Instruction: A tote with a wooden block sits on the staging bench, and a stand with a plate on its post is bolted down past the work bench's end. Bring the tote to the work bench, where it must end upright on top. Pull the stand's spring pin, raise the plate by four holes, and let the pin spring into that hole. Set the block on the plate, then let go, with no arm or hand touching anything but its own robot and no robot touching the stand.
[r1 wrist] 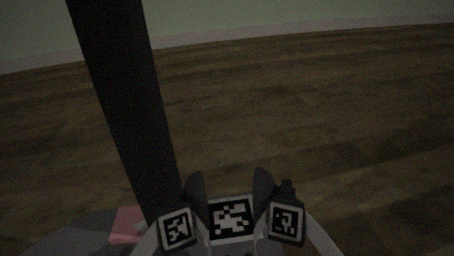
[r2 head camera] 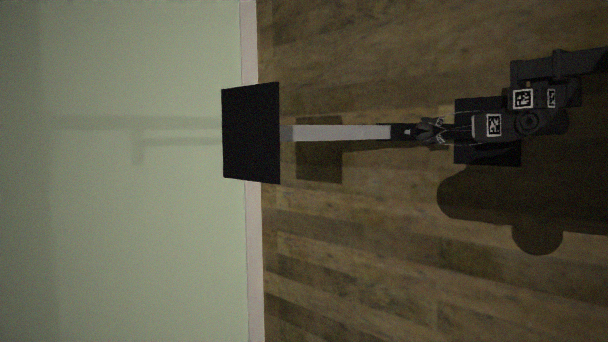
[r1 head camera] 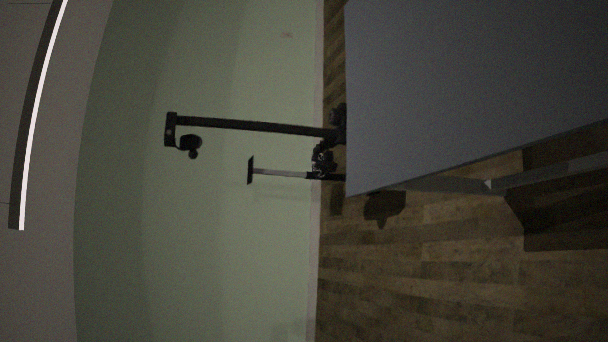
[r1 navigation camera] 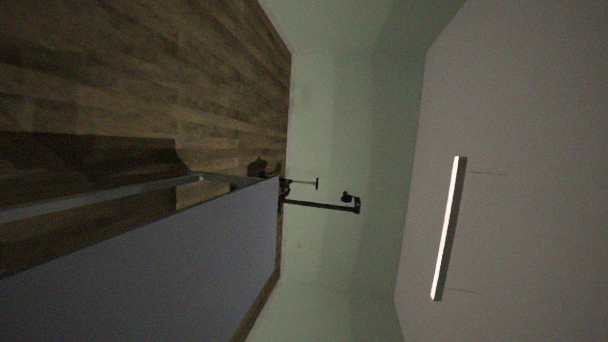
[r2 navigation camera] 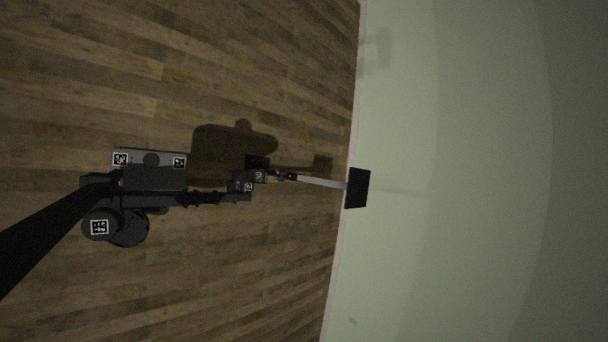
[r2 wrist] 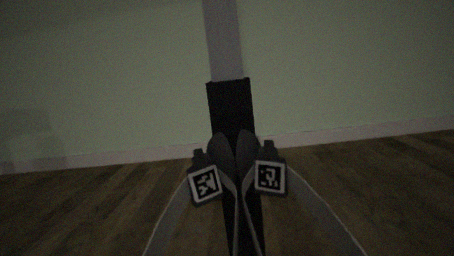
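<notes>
The black plate (r1 head camera: 250,170) (r1 navigation camera: 316,183) (r2 head camera: 250,132) (r2 navigation camera: 357,187) sits on top of the stand's light post (r2 head camera: 340,133) (r2 navigation camera: 320,181) (r2 wrist: 224,40), which rises from a black sleeve (r2 wrist: 231,107). A small pale part of the spring pin (r2 head camera: 407,132) shows at the sleeve, right at r2's fingertips. r2's gripper (r2 head camera: 424,129) (r2 wrist: 235,150) is closed there, its pads almost meeting on the pin; the grip is mostly hidden. r1's gripper (r1 wrist: 230,181) is open with no object between its fingers, over its own base. The tote and block do not show in any view.
The grey work bench top (r1 head camera: 465,70) (r1 navigation camera: 200,265) ends near the stand, with a leg frame (r1 head camera: 550,171) (r1 navigation camera: 100,195) below. r2's mast (r1 head camera: 250,125) (r1 navigation camera: 320,204) rises beside the stand. A green wall (r2 head camera: 125,225) is behind. r1's dark mast (r1 wrist: 125,100) crosses its wrist view.
</notes>
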